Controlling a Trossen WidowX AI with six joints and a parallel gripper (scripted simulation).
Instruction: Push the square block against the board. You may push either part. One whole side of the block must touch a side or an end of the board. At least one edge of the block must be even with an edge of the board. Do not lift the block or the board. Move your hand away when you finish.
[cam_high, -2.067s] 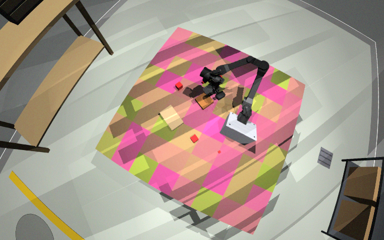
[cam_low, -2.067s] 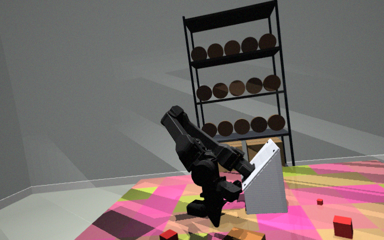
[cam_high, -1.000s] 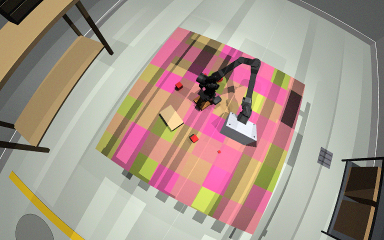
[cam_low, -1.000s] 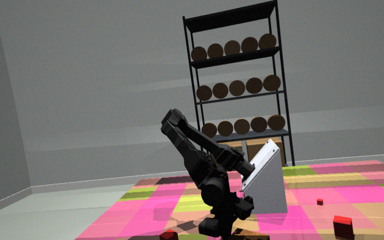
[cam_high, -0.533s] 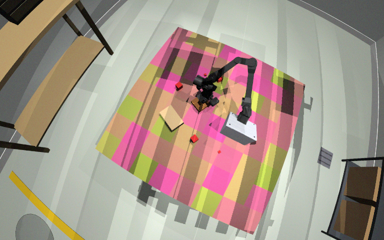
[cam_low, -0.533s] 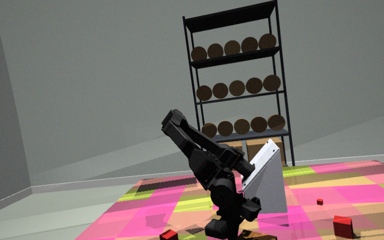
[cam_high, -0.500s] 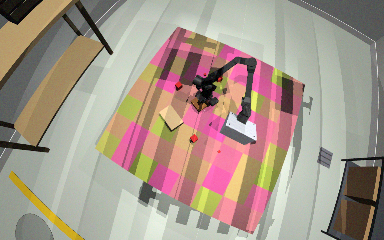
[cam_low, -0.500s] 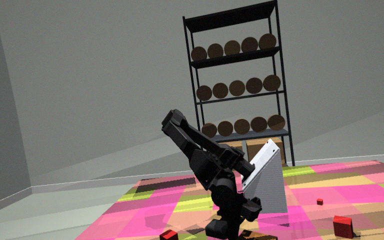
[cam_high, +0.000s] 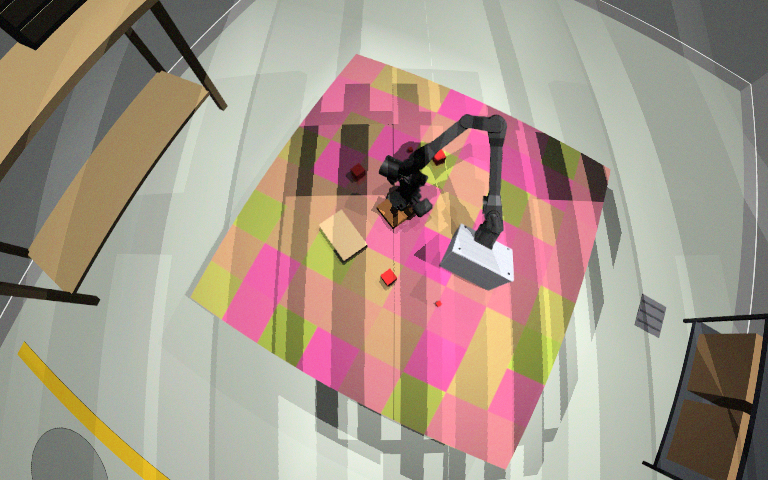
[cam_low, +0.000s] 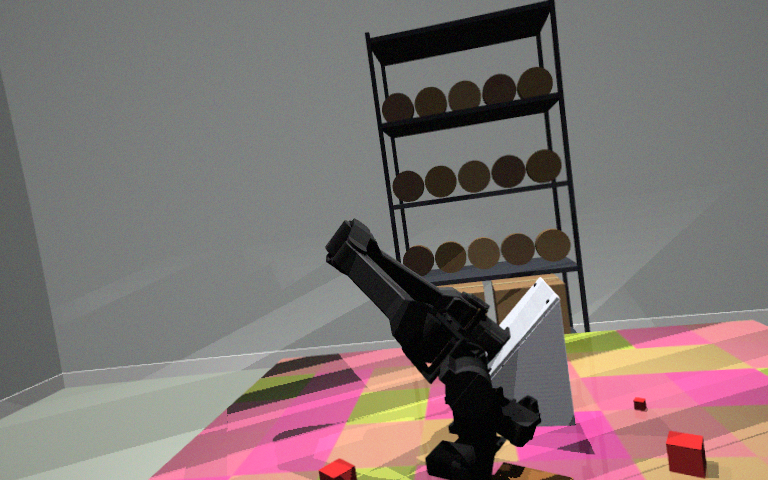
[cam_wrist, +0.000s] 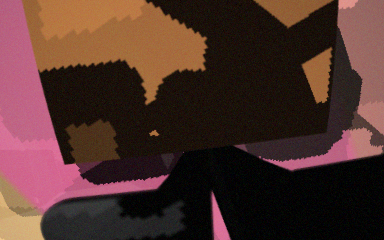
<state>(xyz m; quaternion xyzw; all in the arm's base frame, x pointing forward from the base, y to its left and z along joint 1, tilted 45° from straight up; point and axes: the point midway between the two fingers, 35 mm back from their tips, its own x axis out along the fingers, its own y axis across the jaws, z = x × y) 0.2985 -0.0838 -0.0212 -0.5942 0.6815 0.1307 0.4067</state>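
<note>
Now: the square block 60 mm to the left of my gripper tip, 20 mm ahead of it and 10 mm above it. Also, from my gripper tip: tan board 230 mm to the left, 130 mm ahead, 10 mm above.
</note>
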